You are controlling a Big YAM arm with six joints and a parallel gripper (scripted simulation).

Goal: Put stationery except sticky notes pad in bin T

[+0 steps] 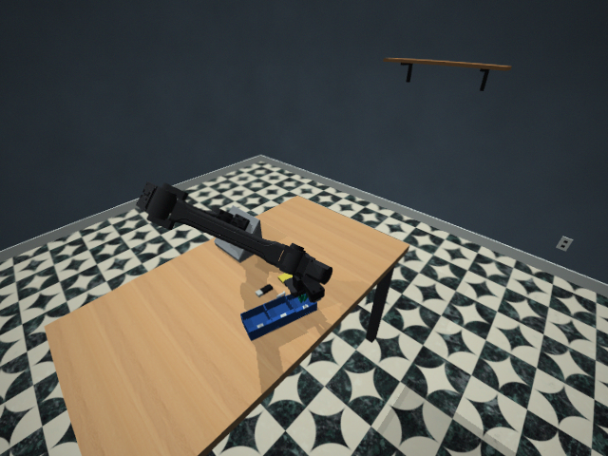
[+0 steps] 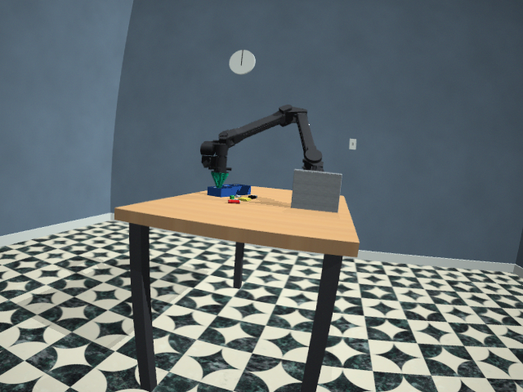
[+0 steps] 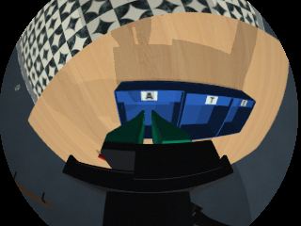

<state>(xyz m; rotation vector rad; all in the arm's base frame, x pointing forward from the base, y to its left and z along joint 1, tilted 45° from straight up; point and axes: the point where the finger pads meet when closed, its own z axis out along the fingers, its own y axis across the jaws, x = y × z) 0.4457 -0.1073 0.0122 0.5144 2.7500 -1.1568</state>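
The white object is 15 cm to the left of my hand, 13 cm behind it and 4 cm below it. Round my hand: blue bin 8 cm to the right, 3 cm behind, 2 cm below; then small green item 9 cm behind, 7 cm to the left, 4 cm below; then sticky notes 15 cm behind, 7 cm to the left, 4 cm below.
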